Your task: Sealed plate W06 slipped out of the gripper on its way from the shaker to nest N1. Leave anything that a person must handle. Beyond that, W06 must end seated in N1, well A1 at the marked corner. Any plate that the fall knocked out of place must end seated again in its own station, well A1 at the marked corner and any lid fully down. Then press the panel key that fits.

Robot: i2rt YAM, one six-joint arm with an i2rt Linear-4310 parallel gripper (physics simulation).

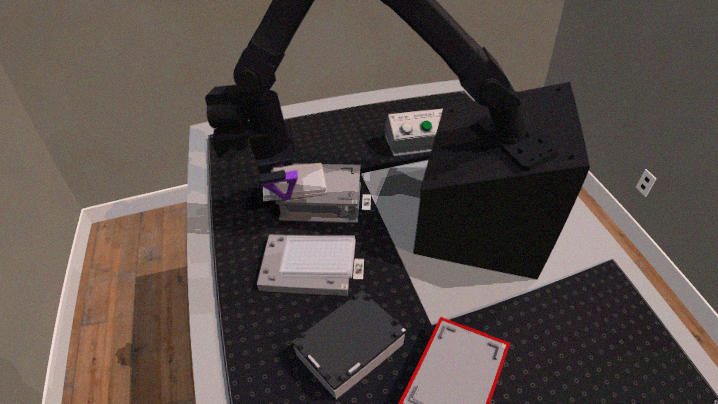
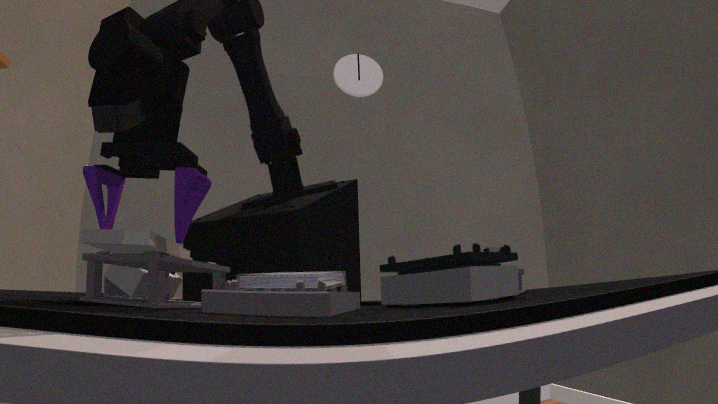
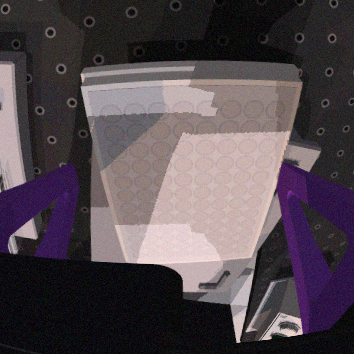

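Pixels of known places: gripper, fingertip midpoint: (image 1: 285,182) (image 2: 140,239) (image 3: 177,174); arm's base, link origin: (image 1: 515,137) (image 2: 289,196).
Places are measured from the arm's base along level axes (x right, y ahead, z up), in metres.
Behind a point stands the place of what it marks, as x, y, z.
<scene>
The sealed plate W06 (image 1: 312,175) @(0.164, 0.338, -0.152) (image 2: 117,240) @(0.163, 0.442, -0.159) (image 3: 230,175) @(0.182, 0.391, -0.150) lies tilted on the raised nest N1 (image 1: 343,175) @(0.166, 0.274, -0.168) (image 2: 200,267) @(0.100, 0.342, -0.175) (image 3: 205,272) @(0.172, 0.273, -0.168), overhanging its far-left end. My gripper (image 1: 286,181) @(0.158, 0.394, -0.151) (image 2: 143,235) @(0.158, 0.394, -0.151) (image 3: 177,174) @(0.158, 0.394, -0.151) is open, with its fingertips at either side of W06 near its top. I cannot read W06's well A1. A clear-lidded plate (image 1: 318,256) @(-0.023, 0.362, -0.179) (image 2: 291,279) @(-0.011, 0.427, -0.189) lies on nest N2 (image 1: 301,287) @(-0.066, 0.402, -0.202) (image 2: 266,303) @(0.010, 0.465, -0.212) (image 3: 12,100) @(0.064, 0.422, -0.201), shifted toward the label side, with corner posts bare on the other side. The key panel (image 1: 414,120) @(0.303, 0.068, -0.151) (image 3: 287,325) @(0.281, 0.106, -0.159) stands behind.
A black-topped device (image 1: 351,331) @(-0.189, 0.341, -0.168) (image 2: 446,283) @(-0.171, 0.403, -0.198) with posts stands beyond N2. A red-edged flat station (image 1: 459,361) @(-0.277, 0.195, -0.183) lies near the front. The arm's large black base block (image 1: 494,211) @(-0.085, 0.070, -0.082) (image 2: 301,236) @(-0.023, 0.171, -0.110) stands to the right of the nests. The table edge (image 1: 198,226) @(0.163, 0.602, -0.235) runs along the left.
</scene>
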